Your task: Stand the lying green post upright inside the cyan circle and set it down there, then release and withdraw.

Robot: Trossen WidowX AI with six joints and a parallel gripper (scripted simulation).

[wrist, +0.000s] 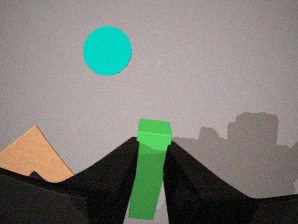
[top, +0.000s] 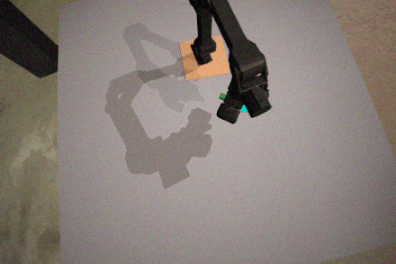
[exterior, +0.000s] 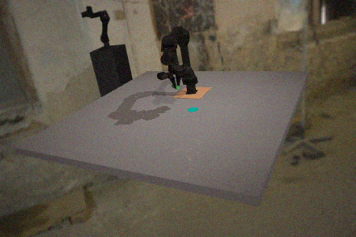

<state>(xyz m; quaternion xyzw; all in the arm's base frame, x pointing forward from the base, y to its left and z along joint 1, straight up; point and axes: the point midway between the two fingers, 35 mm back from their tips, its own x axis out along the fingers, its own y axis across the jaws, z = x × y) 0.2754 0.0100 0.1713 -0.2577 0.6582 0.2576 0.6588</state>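
The cyan circle is 10 mm behind my gripper tip, 70 mm to the left of it and 140 mm below it. The rest, counted from my gripper tip: green post: 20 mm behind, 10 mm to the right.
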